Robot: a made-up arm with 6 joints.
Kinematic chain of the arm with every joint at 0, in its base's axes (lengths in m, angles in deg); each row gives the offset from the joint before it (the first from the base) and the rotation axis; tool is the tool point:
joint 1: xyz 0 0 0.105 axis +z
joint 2: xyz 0 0.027 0 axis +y
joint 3: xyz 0 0 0.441 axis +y
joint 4: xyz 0 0 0.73 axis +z
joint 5: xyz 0 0 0 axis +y
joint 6: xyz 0 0 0.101 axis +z
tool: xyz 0 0 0
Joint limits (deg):
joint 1: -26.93..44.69
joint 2: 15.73..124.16
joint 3: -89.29..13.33
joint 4: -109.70..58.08
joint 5: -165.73..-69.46
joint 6: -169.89..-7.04
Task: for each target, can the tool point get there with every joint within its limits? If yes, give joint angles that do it. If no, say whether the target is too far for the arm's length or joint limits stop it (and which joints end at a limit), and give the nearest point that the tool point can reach.
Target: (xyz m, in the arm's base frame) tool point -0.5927 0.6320 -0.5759
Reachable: no: joint limits stop it (at a limit: joint 1, joint 2, joint 3, joint 4) | nearest point 0.4937 0.6380 -0.6590 | short by 1.090 m
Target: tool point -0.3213 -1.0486 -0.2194
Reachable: no: joint limits stop it (at a limit: joint 1, joint 2, joint 3) | nearest point -0.4222 -0.4462 0.6533 | short by 1.065 m
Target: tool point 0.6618 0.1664 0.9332
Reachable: yes | joints 13.34 74.87 -47.72 10.37 -77.61 -147.34
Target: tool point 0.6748 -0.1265 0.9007
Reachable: yes | joints -16.39 57.14 -27.81 -89.99 -155.39 -128.45
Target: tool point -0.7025 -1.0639 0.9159
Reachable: no: too far | nearest point -0.4023 -0.4729 0.7381 | short by 0.686 m
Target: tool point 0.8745 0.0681 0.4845
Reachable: yes | joints -1.49 108.00 -61.44 -45.39 -117.36 -45.84
